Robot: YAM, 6 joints.
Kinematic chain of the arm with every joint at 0, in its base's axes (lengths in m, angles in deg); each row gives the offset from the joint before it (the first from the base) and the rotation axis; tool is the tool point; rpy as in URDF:
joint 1: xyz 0 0 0.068 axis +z
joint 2: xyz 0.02 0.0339 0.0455 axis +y
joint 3: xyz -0.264 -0.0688 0 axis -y
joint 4: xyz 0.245 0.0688 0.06 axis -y
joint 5: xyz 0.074 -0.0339 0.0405 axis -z
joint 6: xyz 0.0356 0 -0.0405 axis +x
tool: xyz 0 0 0 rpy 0 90 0
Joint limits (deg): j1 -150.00..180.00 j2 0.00..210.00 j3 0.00..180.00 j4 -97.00..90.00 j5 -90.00..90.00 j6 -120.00..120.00
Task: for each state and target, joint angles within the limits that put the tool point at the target. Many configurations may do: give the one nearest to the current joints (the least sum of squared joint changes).
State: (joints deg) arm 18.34 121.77 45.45 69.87 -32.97 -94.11
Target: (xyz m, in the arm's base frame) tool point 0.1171 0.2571 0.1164
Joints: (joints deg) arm 60.86 105.64 22.88 73.74 -40.06 -94.11
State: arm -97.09 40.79 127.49 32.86 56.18 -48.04
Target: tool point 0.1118 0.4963 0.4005
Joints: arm -105.90 19.24 144.06 34.86 52.92 -48.04
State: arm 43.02 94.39 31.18 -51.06 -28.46 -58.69
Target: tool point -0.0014 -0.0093 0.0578
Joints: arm 50.32 102.91 0.00 -43.27 7.85 -58.69
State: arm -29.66 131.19 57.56 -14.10 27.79 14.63
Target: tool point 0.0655 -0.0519 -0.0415
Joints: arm -27.81 144.61 24.85 -22.17 25.55 14.63
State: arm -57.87 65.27 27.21 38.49 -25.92 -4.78
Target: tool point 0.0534 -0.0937 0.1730
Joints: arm -75.90 7.72 0.00 6.20 -54.47 -4.78
